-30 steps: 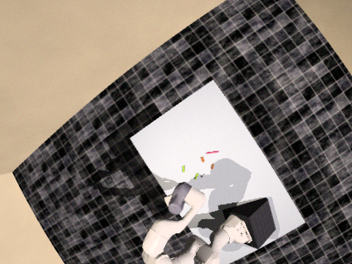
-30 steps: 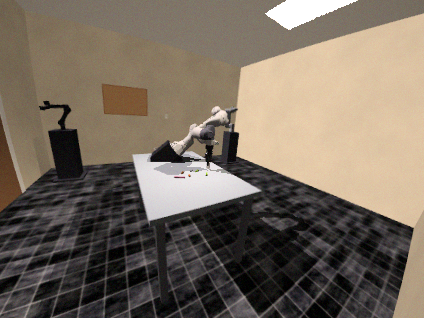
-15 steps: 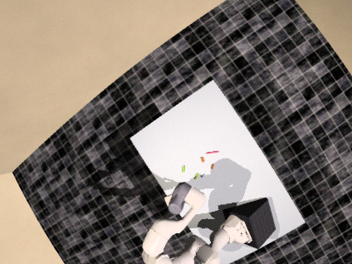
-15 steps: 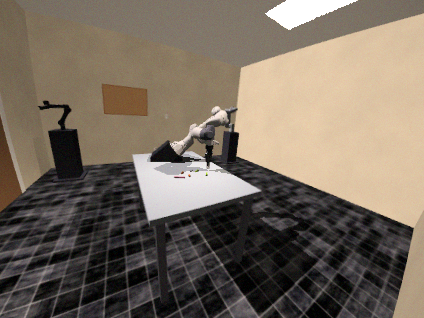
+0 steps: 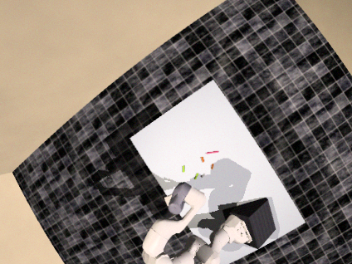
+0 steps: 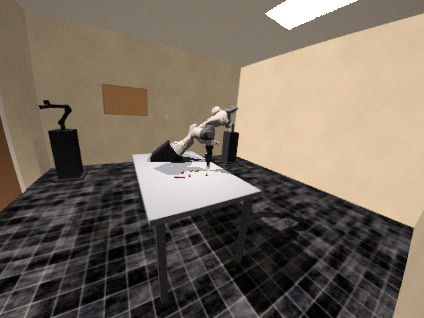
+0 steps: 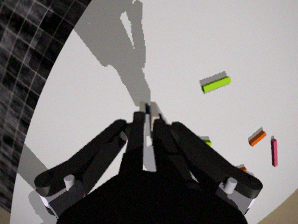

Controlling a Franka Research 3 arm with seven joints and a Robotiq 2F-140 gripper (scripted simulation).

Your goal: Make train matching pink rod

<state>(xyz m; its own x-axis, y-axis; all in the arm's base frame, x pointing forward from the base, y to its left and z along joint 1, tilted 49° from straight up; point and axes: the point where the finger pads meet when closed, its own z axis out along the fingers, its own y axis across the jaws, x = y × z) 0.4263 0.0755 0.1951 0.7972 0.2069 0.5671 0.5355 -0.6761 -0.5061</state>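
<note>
My hand is 30 mm above the blue rod. Also, from my hand: pink rod: 100 mm ahead, 320 mm to the right, 40 mm below; then grey rod: 20 mm behind, 170 mm to the right, 40 mm below.
</note>
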